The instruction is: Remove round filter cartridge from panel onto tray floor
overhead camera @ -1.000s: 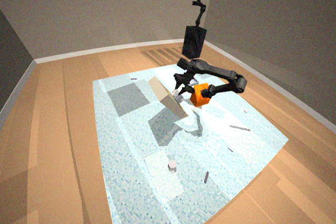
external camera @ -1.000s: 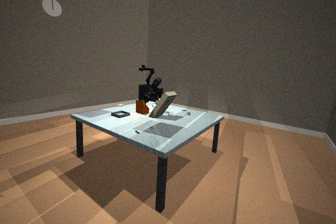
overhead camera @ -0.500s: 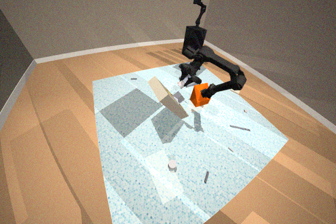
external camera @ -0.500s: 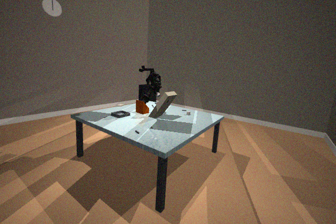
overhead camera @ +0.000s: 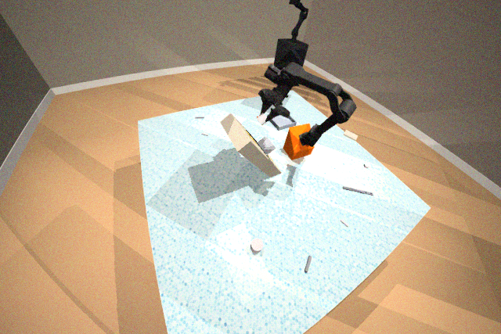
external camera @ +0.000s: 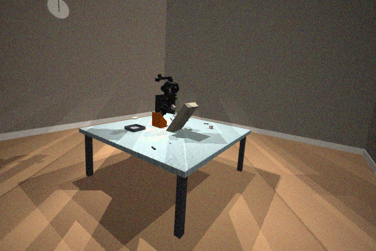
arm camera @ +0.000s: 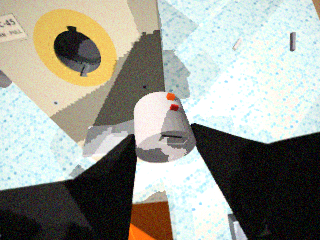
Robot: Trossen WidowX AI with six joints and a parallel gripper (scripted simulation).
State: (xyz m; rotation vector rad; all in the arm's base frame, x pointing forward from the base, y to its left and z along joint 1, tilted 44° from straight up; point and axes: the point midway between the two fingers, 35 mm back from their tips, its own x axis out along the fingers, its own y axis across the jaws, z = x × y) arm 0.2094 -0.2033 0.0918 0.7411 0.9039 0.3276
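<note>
Right now the tray is 320 mm behind my gripper tip, 200 mm to the right of it and 250 mm below it. The rest, counted from my gripper tip: service panel: 70 mm ahead, 70 mm to the left, 110 mm below; round filter cartridge: right at my gripper tip.
</note>
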